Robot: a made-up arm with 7 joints. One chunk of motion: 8 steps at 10 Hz.
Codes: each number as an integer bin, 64 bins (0 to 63) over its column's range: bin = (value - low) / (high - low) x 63, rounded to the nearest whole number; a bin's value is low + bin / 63 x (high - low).
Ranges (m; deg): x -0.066..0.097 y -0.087..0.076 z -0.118..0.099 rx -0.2..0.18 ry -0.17..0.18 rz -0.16..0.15
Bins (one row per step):
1: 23 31 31 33 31 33
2: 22 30 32 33 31 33
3: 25 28 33 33 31 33
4: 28 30 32 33 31 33
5: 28 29 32 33 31 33
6: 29 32 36 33 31 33
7: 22 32 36 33 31 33
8: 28 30 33 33 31 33
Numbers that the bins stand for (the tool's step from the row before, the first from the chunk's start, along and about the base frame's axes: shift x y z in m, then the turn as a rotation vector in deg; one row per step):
1: -0.00649 -0.00679 -0.01122 -0.001 0.002 0.002
2: -0.00908 -0.00938 -0.00778 -0.001 0.002 0.002
3: -0.00132 -0.01456 -0.00433 -0.001 0.002 0.002
4: 0.00644 -0.00938 -0.00778 -0.001 0.002 0.002
5: 0.00644 -0.01197 -0.00778 -0.001 0.002 0.002
6: 0.00903 -0.00421 0.00600 -0.001 0.002 0.002
7: -0.00908 -0.00421 0.00600 -0.001 0.002 0.002
8: 0.00644 -0.00938 -0.00433 -0.001 0.002 0.002

